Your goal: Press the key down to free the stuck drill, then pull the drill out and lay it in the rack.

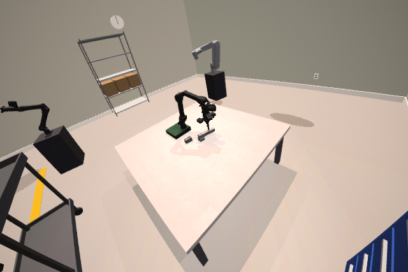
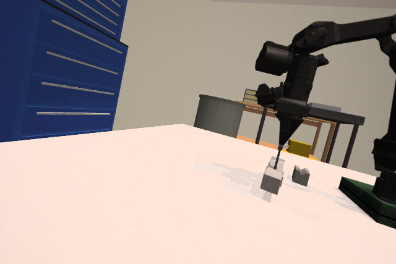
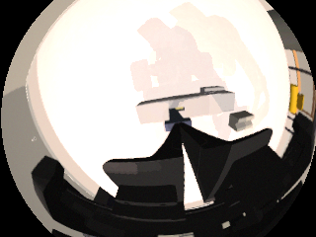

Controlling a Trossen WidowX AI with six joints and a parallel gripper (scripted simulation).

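Right now my gripper tip is 3 cm above the small dark blue key. From my gripper tip the other things lie so: pale yellow drill 7 cm below, 6 cm to the right; then grey holder block 8 cm below, 4 cm to the right; then dark grey v-notched block 20 cm to the right, 10 cm below, 7 cm behind.
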